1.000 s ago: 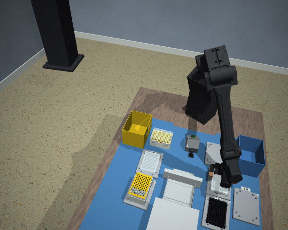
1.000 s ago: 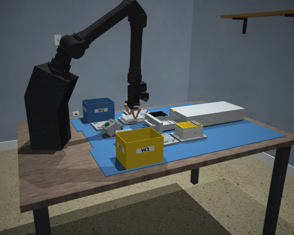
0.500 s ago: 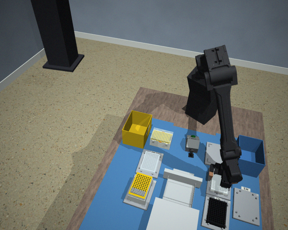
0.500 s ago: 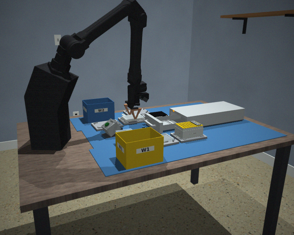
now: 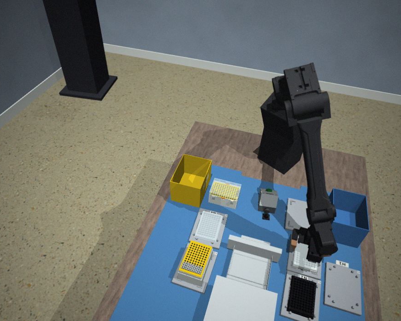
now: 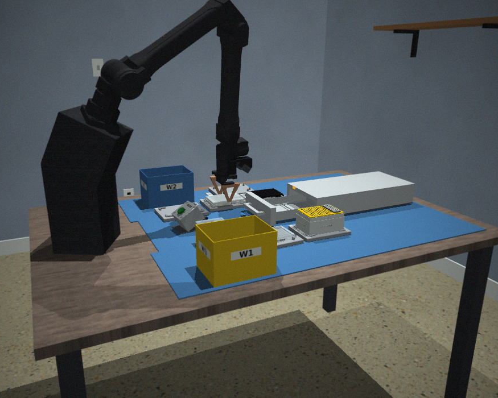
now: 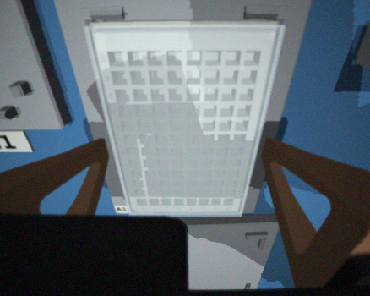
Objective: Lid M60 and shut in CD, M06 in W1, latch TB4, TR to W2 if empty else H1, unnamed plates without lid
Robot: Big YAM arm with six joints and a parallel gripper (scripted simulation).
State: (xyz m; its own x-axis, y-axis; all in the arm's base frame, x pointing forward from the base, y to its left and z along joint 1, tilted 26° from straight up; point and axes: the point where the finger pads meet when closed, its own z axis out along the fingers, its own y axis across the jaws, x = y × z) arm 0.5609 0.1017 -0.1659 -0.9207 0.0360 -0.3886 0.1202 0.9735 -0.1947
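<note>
Now: the clear plate lid 1 cm below my hand. Round my hand: white assay plate: 1 cm below; then nest N3: 3 cm below; then home nest H1: 10 cm ahead, 13 cm to the left, 3 cm below.
</note>
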